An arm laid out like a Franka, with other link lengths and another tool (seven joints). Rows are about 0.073 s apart.
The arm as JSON. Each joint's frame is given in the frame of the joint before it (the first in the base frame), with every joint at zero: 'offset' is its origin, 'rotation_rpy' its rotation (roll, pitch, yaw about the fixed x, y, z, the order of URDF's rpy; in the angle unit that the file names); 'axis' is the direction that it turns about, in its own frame. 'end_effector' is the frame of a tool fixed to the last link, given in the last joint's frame.
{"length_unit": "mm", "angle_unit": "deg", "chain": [
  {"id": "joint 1", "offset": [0.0, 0.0, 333.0], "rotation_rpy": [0.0, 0.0, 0.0], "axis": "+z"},
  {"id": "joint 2", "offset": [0.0, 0.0, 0.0], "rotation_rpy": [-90.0, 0.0, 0.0], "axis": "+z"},
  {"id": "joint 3", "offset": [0.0, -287.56, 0.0], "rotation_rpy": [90.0, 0.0, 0.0], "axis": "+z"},
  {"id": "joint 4", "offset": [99.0, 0.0, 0.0], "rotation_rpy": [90.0, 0.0, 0.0], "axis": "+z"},
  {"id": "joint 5", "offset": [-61.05, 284.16, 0.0], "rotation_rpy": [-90.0, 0.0, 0.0], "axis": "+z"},
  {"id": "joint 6", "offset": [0.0, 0.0, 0.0], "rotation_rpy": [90.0, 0.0, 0.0], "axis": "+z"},
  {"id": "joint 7", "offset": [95.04, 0.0, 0.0], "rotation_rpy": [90.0, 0.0, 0.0], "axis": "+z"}
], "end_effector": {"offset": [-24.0, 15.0, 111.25], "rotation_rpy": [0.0, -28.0, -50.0]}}
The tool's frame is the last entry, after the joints.
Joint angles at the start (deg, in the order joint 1, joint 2, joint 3, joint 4, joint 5, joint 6, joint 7): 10.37 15.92 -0.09 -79.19 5.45 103.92 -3.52
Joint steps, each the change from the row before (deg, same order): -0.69 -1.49 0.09 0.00 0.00 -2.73 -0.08; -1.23 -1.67 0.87 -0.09 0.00 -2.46 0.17; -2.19 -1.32 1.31 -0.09 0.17 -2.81 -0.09; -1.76 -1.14 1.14 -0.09 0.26 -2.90 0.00; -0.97 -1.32 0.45 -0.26 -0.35 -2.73 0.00; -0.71 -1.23 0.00 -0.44 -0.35 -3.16 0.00; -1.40 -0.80 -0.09 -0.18 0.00 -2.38 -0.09; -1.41 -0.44 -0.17 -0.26 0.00 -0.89 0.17; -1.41 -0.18 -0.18 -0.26 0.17 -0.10 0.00; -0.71 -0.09 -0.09 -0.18 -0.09 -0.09 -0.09; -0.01 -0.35 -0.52 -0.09 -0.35 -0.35 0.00; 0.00 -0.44 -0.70 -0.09 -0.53 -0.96 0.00; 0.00 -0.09 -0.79 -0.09 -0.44 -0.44 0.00; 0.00 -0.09 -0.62 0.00 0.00 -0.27 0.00; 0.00 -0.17 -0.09 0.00 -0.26 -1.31 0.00
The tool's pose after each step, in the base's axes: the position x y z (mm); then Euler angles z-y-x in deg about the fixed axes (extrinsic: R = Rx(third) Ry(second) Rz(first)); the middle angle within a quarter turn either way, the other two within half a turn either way. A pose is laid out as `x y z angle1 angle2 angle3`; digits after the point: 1 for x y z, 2 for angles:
534.5 83.7 527.9 -62.91 -6.37 161.71
524.9 78.2 539.3 -62.90 -7.33 161.79
516.2 68.2 546.7 -62.88 -9.02 161.96
507.2 61.5 552.5 -63.15 -10.89 162.07
497.4 55.2 558.9 -63.44 -12.47 161.44
486.8 47.8 562.8 -63.82 -14.76 160.63
479.8 34.9 565.6 -63.28 -16.78 160.53
476.8 21.8 566.7 -61.89 -18.00 160.84
476.1 9.1 566.5 -60.39 -18.69 161.44
475.5 2.3 566.0 -59.74 -19.07 161.54
473.3 -2.5 568.0 -59.25 -19.31 161.28
469.5 -8.9 570.1 -58.81 -20.10 160.80
468.0 -15.9 569.8 -58.19 -20.78 160.51
466.9 -20.7 570.3 -57.65 -21.15 160.64
463.4 -21.8 570.3 -58.04 -22.23 160.25

